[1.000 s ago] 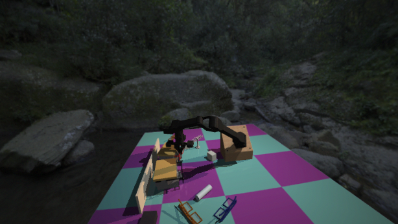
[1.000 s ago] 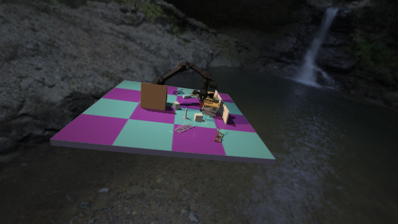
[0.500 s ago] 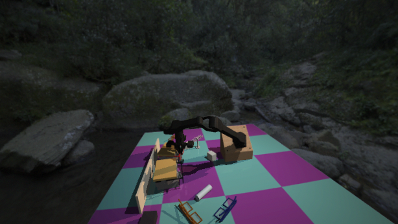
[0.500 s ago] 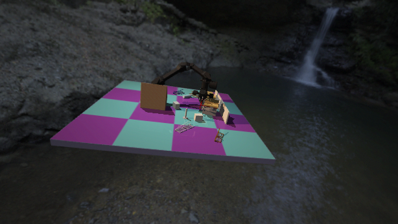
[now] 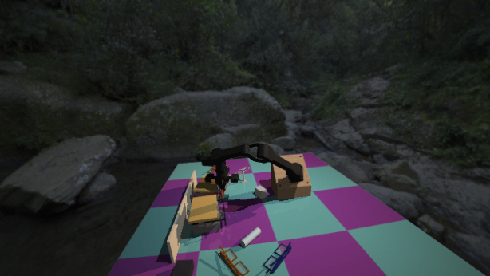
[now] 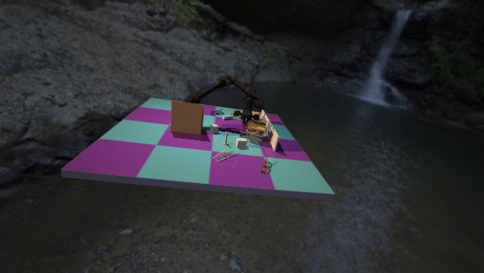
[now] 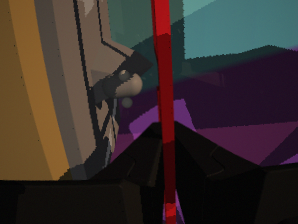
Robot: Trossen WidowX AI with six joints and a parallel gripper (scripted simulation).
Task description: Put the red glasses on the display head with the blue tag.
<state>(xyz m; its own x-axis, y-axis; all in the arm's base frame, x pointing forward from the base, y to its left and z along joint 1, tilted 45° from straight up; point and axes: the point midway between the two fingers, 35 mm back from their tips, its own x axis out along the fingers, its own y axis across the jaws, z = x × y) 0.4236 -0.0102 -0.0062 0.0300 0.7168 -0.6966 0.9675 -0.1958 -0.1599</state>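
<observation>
My gripper tip is now 4 cm to the left of the red glasses, 4 cm short of it and 1 cm below it. Round my gripper tip: tall pale board (20 cm ahead, 6 cm to the left, 1 cm below).
</observation>
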